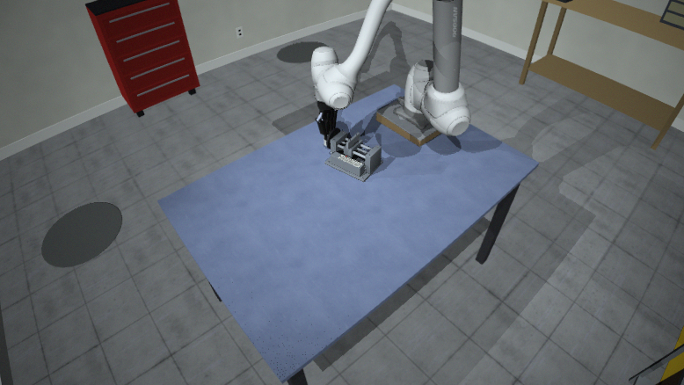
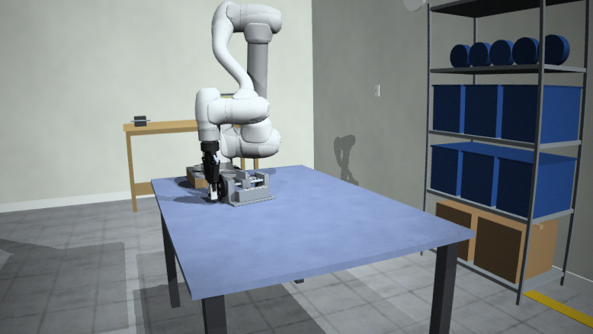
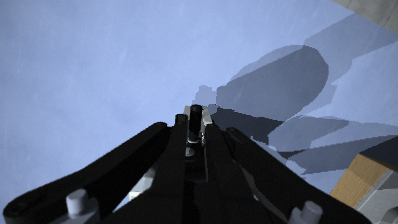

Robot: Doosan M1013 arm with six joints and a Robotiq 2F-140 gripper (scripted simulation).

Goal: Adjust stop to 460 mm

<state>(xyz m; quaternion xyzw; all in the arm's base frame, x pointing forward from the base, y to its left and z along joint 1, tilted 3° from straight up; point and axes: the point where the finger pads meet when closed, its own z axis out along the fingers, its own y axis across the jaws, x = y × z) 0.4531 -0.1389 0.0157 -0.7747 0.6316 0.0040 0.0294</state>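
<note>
Right now the black handwheel is 20 mm to the left of my hand and 10 mm below it. The rest, counted from my hand: grey stop block 140 mm to the left, 30 mm above, 10 mm behind.
</note>
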